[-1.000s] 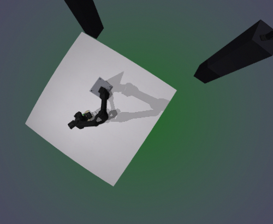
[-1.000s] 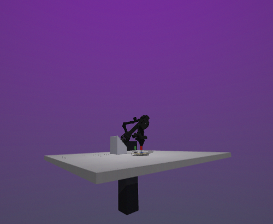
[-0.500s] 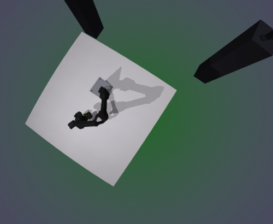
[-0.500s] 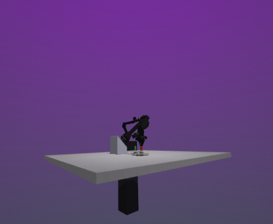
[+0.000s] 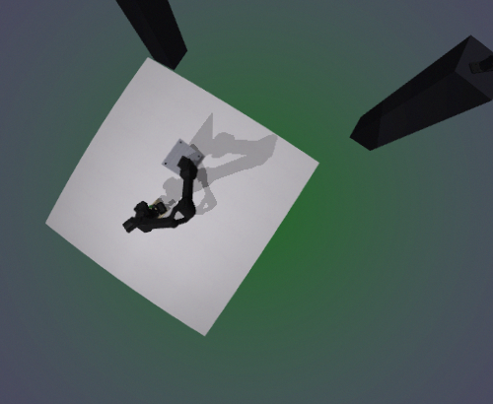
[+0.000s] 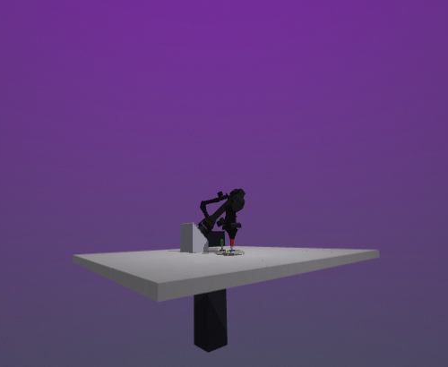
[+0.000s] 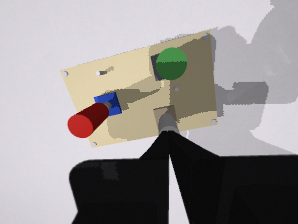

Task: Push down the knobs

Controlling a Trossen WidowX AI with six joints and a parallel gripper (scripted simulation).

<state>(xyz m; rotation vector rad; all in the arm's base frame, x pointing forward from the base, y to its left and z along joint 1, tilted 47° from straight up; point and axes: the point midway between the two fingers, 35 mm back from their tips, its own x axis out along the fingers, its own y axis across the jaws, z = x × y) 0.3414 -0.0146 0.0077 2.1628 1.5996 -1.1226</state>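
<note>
My gripper tip is now 20 mm above the white knob. From my gripper tip the other things lie so: red knob (50 mm ahead, 40 mm to the right).
</note>
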